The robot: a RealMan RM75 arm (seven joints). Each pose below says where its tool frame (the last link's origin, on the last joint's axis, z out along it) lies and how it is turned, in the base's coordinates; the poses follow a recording.
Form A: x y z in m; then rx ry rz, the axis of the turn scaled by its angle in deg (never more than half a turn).
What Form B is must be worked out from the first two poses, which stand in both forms.
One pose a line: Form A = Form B
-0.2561 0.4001 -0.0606 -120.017 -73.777 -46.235 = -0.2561 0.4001 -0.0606 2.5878 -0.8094 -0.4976 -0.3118
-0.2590 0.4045 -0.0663 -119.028 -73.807 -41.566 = -0.2590 0.4045 -0.0663 2.5498 -0.8147 -0.5052 -0.2845
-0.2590 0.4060 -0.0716 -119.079 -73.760 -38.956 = -0.2590 0.4060 -0.0716 2.5375 -0.8190 -0.5073 -0.2679
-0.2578 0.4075 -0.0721 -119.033 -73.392 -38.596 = -0.2578 0.4075 -0.0721 2.5319 -0.8205 -0.5059 -0.2661
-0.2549 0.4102 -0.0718 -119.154 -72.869 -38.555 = -0.2549 0.4102 -0.0718 2.5289 -0.8224 -0.5029 -0.2661
